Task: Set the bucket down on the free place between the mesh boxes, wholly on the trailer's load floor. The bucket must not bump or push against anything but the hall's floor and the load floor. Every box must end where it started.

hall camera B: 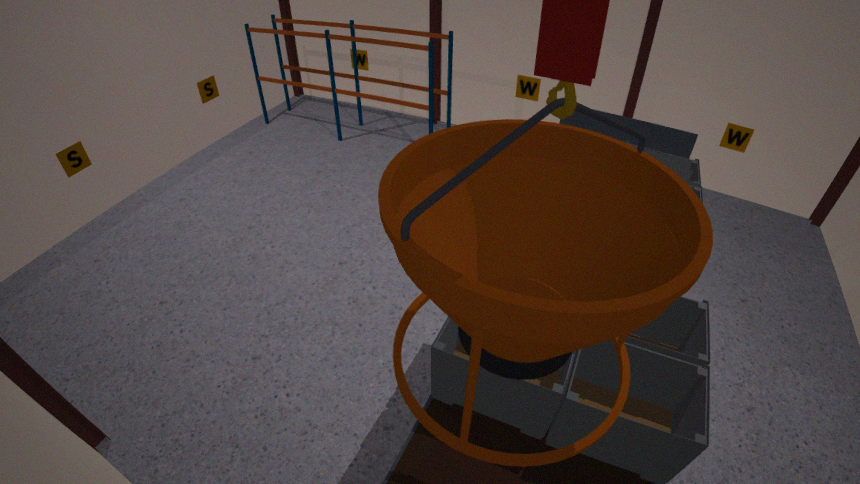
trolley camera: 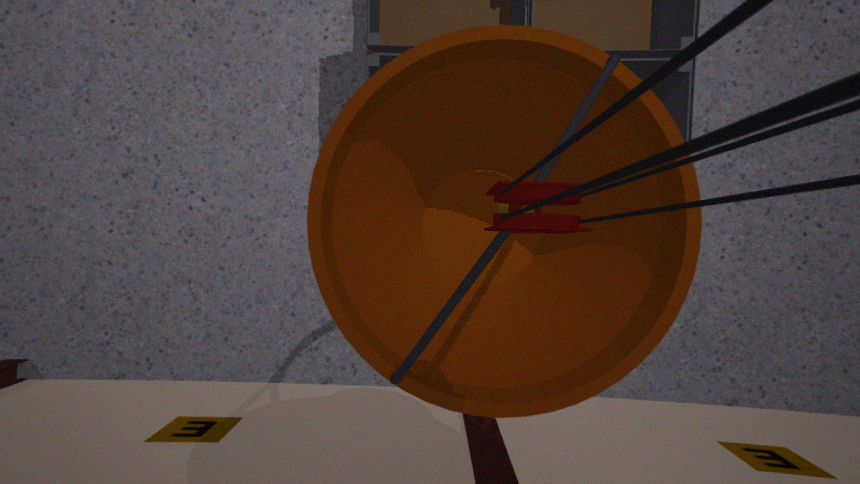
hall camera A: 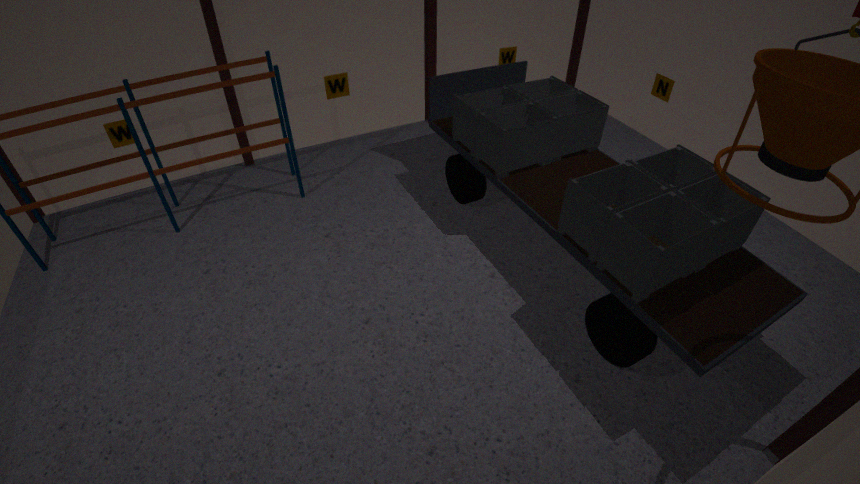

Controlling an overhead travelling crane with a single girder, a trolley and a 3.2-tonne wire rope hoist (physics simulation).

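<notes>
The orange bucket (hall camera A: 800, 102) (hall camera B: 577, 234) (trolley camera: 481, 313) hangs upright in the air, its foot ring higher than the near mesh boxes in hall camera A. My hook (hall camera A: 855, 30) (hall camera B: 562, 101) is shut on its grey bail; in the trolley camera the red block mostly covers the hook. The near group of grey mesh boxes (hall camera A: 649, 222) (hall camera B: 637, 397) and the far group (hall camera A: 529, 132) stand on the trailer. Between them the brown load floor (hall camera A: 553, 183) shows in hall camera A; in hall camera B the bucket hides this place.
The trailer's grey-blue headboard (hall camera A: 481, 87) (hall camera B: 637, 133) stands beyond the far boxes. A blue and orange rack (hall camera A: 148, 162) (hall camera B: 333, 84) stands by the west wall. In the trolley camera, a dark red column (trolley camera: 490, 448) and an E sign (trolley camera: 192, 428) show on the east wall.
</notes>
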